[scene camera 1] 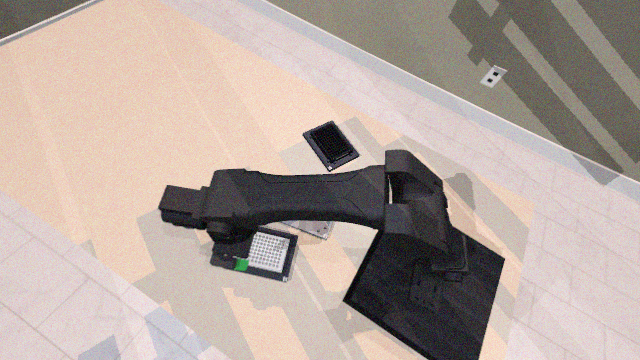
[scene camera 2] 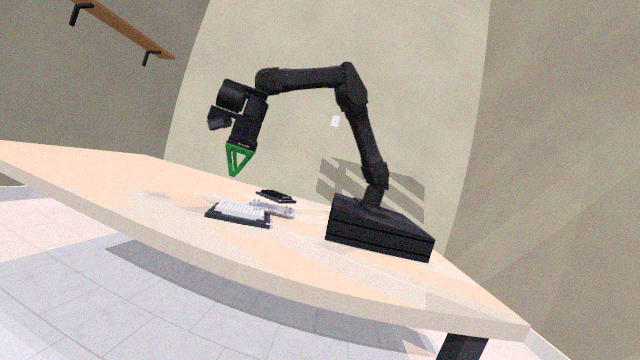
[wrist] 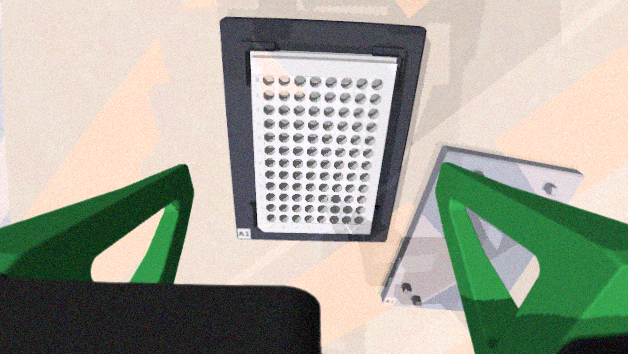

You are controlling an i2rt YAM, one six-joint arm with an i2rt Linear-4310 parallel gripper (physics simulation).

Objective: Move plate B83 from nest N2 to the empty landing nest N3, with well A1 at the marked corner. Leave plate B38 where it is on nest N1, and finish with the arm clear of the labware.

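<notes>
A white 96-well plate (scene camera 1: 268, 250) (scene camera 2: 240, 210) (wrist: 315, 145) sits in a dark nest (scene camera 1: 291, 256) (wrist: 240, 125), whose A1 tag is at its lower left in the wrist view. A light grey nest (scene camera 1: 320, 228) (scene camera 2: 280, 208) (wrist: 425, 270) with small pegs holds no plate; the arm hides much of it in scene camera 1. A black plate (scene camera 1: 332, 141) (scene camera 2: 276, 195) sits in another dark nest (scene camera 1: 344, 160). No plate or nest number is readable. My gripper (scene camera 2: 232, 174) (wrist: 314, 177) is open and empty, above the white plate's nest, its fingertips wide to either side in the wrist view.
The black arm base (scene camera 1: 390, 300) (scene camera 2: 375, 235) stands on the table to the right of the nests. The forearm (scene camera 1: 310, 197) (scene camera 2: 310, 80) spans high over the light grey nest in scene camera 1. A wooden shelf (scene camera 2: 125, 30) is on the far wall.
</notes>
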